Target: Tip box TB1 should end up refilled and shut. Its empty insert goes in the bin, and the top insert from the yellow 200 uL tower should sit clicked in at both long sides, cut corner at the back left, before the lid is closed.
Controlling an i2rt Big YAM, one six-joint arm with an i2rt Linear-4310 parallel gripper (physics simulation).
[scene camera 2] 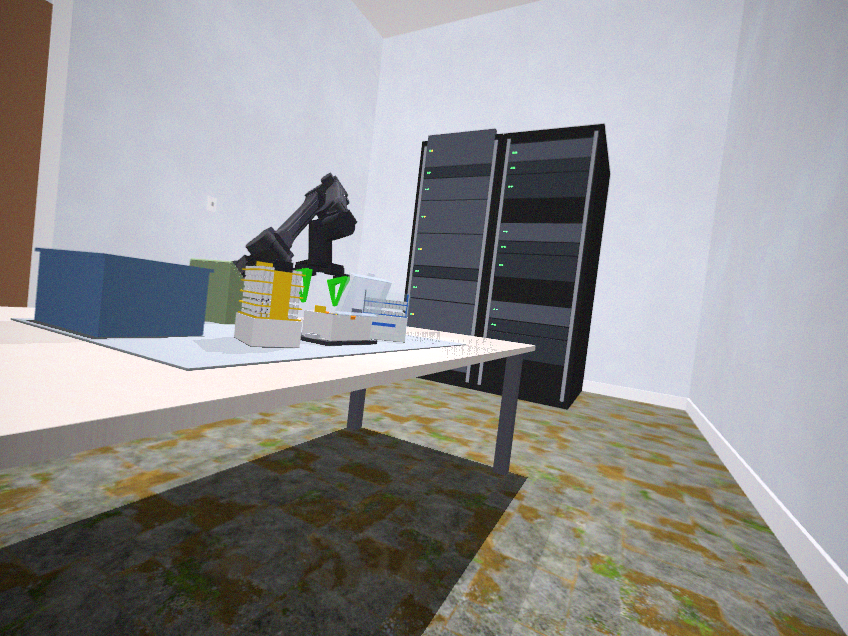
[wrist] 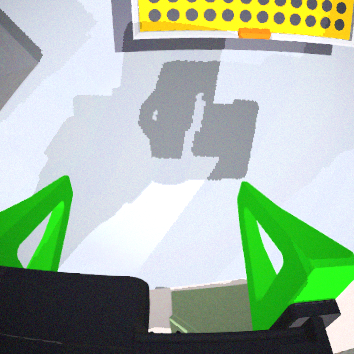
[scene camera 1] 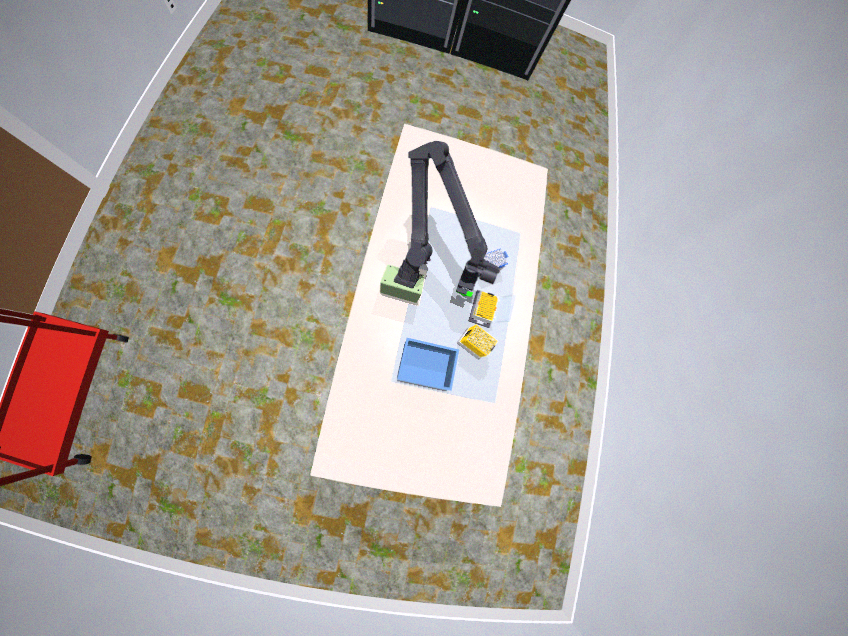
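Observation:
Tip box TB1 [scene camera 1: 480,321] [scene camera 2: 339,328] [wrist: 200,37] stands on a dark base with its clear lid [scene camera 2: 369,293] raised. A yellow insert [scene camera 1: 485,305] [wrist: 220,26] sits in it; its holes look dark and empty in the wrist view, and an orange tab shows on the near wall. The yellow tower [scene camera 1: 478,340] [scene camera 2: 281,295], a stack of yellow inserts with tips on a white base, stands beside the box. The blue bin [scene camera 1: 426,364] [scene camera 2: 102,294] is open-topped. My gripper [scene camera 1: 469,294] [scene camera 2: 319,303] [wrist: 154,186] is open and empty, low over the mat and beside TB1's near long side.
A blue tip tower [scene camera 1: 496,258] [scene camera 2: 389,308] stands on the other side of TB1 from the yellow tower. A grey block corner [wrist: 15,62] shows at the wrist view's upper left. The green block [scene camera 1: 402,285] [scene camera 2: 217,290] stands by the arm's base. The mat [scene camera 1: 472,387] lies on the table [scene camera 1: 410,438].

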